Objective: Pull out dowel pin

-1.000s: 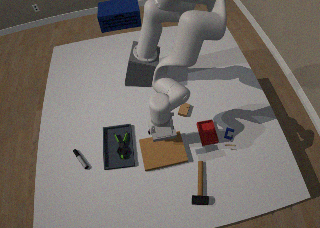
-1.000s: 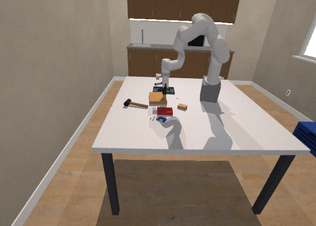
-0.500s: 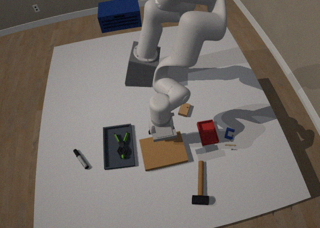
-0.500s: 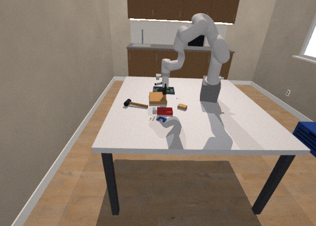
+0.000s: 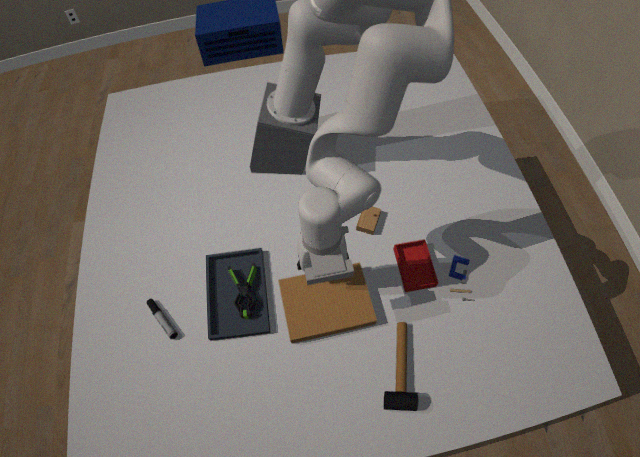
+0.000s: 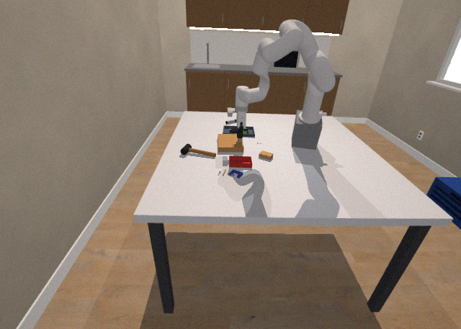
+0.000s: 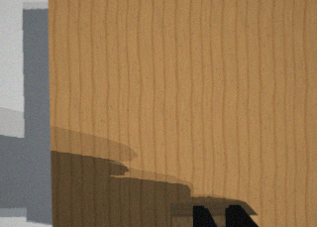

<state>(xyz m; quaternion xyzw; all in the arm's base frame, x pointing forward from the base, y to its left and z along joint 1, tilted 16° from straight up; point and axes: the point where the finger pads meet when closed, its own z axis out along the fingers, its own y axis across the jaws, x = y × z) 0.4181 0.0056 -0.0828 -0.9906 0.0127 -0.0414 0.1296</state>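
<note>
Right now my hand is 2 cm above the dowel pin. Also, from my hand: red box (2 cm ahead, 23 cm to the left, 7 cm below); then grey tray (2 cm behind, 21 cm to the right, 7 cm below); then small wooden block (3 cm below).
</note>
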